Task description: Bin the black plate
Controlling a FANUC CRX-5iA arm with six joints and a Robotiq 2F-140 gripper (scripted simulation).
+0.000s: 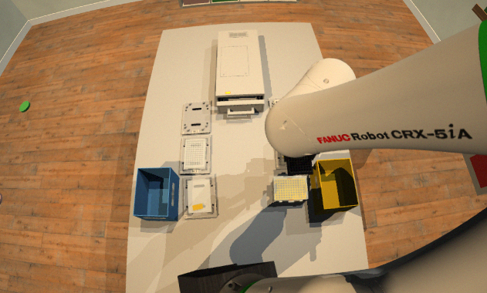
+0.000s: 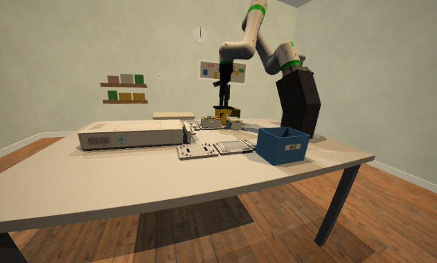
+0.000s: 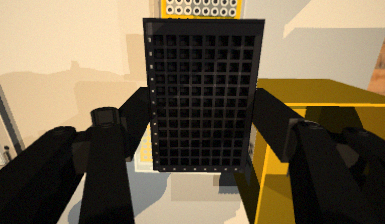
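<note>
The yellow waste bin W1 lies 80 mm behind my hand, 150 mm to the right of it and 130 mm below it. From my hand the other things lie so: lidded plate (120 mm behind, 350 mm to the left, 150 mm below); yellow rack (80 mm ahead, 110 mm below); black plate (20 mm below).
</note>
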